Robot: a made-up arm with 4 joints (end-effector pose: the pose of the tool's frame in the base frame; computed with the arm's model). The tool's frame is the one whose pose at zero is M. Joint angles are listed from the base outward.
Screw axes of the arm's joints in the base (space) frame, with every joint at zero. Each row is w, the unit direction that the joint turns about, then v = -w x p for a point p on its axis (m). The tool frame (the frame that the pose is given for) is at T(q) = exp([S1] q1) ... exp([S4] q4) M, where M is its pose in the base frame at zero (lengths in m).
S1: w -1 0 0 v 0.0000 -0.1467 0.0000
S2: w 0 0 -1 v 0.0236 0.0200 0.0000
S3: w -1 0 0 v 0.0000 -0.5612 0.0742
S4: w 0 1 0 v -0.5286 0.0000 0.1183
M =
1 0 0 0.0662
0 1 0 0.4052
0 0 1 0.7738
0 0 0 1
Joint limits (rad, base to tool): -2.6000..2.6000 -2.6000..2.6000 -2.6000..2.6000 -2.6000..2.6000
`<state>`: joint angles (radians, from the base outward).
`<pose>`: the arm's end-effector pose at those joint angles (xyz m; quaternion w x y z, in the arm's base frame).
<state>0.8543 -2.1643 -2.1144 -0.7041</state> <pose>0.2224 0.4740 0.5699 0.6594 0.2859 0.6949 -0.0238</pose>
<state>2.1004 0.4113 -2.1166 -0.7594</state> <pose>-0.1462 0.6205 -0.0615 0.8442 0.0461 -0.5257 0.0942</pose>
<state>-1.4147 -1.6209 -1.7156 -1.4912</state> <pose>-0.0867 -0.7702 0.0863 0.0765 0.9923 0.0772 0.0588</pose>
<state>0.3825 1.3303 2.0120 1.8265</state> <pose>0.0219 -0.3045 0.4137 0.1799 0.1126 -0.5017 0.8386</pose>
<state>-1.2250 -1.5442 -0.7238 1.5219</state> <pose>-0.2958 -0.5080 0.6758 0.4107 -0.0368 0.1522 0.8982</pose>
